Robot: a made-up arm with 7 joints.
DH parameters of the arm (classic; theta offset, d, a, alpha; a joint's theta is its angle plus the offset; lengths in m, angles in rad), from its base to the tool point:
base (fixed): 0 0 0 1.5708
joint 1: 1.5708 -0.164 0 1.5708
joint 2: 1.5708 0 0 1.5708
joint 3: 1.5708 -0.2 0 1.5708
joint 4: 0 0 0 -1.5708
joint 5: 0 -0.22 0 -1.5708
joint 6: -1.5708 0 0 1.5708
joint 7: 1.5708 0 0 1.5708
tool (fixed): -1.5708 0 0 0
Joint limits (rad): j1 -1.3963..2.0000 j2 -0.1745..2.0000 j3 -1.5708..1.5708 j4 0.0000..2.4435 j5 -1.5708..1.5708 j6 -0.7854..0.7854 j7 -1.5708..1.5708
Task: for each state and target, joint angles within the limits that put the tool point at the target. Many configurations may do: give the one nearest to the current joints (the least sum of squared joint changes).
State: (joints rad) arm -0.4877 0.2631 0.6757 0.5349 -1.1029 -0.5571 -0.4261
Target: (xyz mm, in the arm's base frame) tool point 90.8 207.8 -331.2
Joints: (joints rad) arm -0.3214 -0.1150 0.3803 1.2052 -1.1029 -0.5571 -0.4261
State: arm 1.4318 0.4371 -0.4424 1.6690 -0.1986 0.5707 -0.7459
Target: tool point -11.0 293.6 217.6
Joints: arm 1.9182 0.8562 0.1747 1.8486 -0.1986 0.5707 -0.7459
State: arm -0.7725 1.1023 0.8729 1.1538 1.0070 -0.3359 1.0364
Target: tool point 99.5 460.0 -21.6
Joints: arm -0.7249 1.0089 1.1526 1.4617 1.0070 -0.3359 1.0364
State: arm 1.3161 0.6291 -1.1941 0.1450 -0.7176 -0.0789 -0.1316
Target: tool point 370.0 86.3 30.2
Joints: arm 1.4805 0.2288 -1.1904 0.8891 -0.7176 -0.0789 -0.1316
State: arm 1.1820 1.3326 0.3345 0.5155 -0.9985 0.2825 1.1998
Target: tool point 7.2 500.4 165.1
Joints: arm 1.2723 1.4659 0.4471 0.9376 -0.9985 0.2825 1.1998
